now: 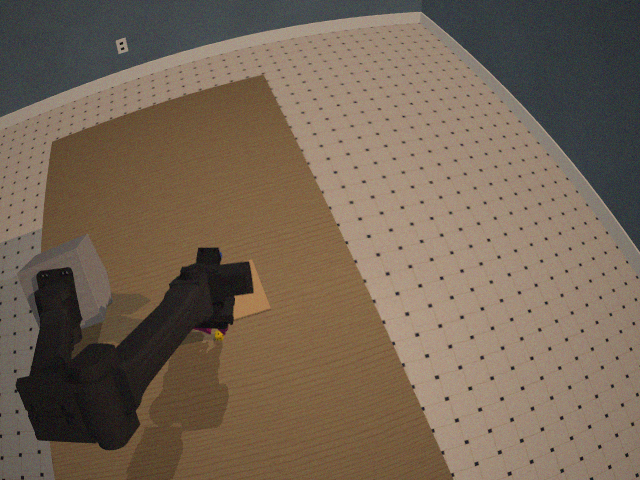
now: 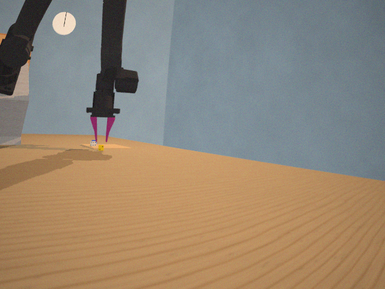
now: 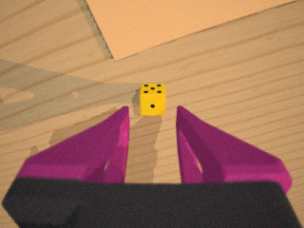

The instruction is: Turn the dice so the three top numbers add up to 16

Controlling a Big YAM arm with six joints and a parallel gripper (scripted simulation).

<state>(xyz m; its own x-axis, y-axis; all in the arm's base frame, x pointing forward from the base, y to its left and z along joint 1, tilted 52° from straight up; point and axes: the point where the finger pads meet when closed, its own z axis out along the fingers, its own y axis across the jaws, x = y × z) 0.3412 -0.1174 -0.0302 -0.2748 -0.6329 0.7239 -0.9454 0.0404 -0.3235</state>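
The yellow die lies 30 mm below my hand. The rest, counted from my hand: mat (110 mm to the left, 50 mm ahead, 30 mm below); then white die (100 mm to the left, 20 mm below); then blue die (210 mm to the left, 40 mm ahead, 30 mm below).
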